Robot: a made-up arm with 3 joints.
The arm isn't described. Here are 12 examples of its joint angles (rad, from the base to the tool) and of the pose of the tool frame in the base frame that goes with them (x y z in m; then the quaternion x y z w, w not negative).
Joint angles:
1: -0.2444 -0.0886 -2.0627
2: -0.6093 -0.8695 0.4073
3: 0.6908 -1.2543 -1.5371
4: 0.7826 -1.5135 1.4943
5: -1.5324 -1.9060 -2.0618
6: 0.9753 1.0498 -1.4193
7: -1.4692 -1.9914 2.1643
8: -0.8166 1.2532 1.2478
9: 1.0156 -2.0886 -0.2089
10: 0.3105 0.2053 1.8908
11: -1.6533 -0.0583 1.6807
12: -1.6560 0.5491 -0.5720
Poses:
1: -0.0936 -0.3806 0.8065 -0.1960 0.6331 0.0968 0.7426
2: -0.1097 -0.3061 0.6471 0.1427 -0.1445 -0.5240 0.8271
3: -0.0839 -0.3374 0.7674 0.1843 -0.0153 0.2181 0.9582
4: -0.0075 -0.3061 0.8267 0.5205 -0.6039 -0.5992 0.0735
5: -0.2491 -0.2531 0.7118 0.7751 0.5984 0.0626 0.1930
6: -0.2230 -0.2860 0.8900 -0.5973 -0.1380 -0.5068 0.6061
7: -0.2315 -0.2262 0.6336 -0.5317 -0.1262 -0.8206 0.1674
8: 0.0102 -0.3100 0.7449 -0.1046 -0.6480 0.2899 0.6965
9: -0.0617 -0.2174 0.8108 0.7112 -0.3336 0.0014 0.6188
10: -0.0484 -0.3613 0.8914 0.0685 -0.9908 -0.1060 0.0486
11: -0.1592 -0.3341 0.6070 -0.0886 -0.3640 -0.3922 0.8401
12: -0.1391 -0.3532 0.6765 -0.2339 0.5058 0.2417 0.7944
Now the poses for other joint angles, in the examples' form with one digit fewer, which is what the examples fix.
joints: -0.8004 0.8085 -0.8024
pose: -0.068 -0.358 0.772 -0.506 0.233 0.123 0.821
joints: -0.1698 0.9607 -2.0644
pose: -0.085 -0.303 0.885 -0.605 0.547 -0.167 0.555
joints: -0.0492 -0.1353 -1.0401
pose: -0.105 -0.374 0.776 -0.172 0.117 -0.093 0.974
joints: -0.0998 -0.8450 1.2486
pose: -0.028 -0.343 0.709 0.169 -0.628 -0.599 0.467
